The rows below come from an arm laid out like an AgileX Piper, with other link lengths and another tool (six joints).
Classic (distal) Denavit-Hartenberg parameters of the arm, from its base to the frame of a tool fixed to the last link. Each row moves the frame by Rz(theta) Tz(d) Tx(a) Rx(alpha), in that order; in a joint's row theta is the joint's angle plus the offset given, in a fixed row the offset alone. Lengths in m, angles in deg.
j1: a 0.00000; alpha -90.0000; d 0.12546; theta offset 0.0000
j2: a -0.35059; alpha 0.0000; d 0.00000; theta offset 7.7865
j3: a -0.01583; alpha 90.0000; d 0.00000; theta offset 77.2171
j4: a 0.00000; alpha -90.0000; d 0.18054; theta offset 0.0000
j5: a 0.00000; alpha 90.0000; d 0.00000; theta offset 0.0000
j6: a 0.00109; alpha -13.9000; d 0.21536; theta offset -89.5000
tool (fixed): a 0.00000; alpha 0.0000; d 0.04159; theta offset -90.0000
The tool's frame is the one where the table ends.
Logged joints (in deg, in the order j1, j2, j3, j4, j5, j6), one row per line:
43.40, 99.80, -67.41, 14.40, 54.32, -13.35
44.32, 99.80, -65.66, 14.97, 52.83, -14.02
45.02, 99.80, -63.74, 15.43, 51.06, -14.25
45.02, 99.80, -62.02, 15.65, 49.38, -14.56
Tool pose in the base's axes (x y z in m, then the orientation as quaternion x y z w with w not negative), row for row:
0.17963, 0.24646, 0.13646, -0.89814, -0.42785, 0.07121, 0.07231
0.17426, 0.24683, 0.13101, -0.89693, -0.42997, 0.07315, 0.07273
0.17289, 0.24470, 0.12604, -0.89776, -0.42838, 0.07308, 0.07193
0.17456, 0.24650, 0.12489, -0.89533, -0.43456, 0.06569, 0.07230
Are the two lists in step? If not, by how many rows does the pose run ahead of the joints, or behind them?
The pose runs 1 row ahead of the joints: the pose in row i belongs to the joints in row i + 1.
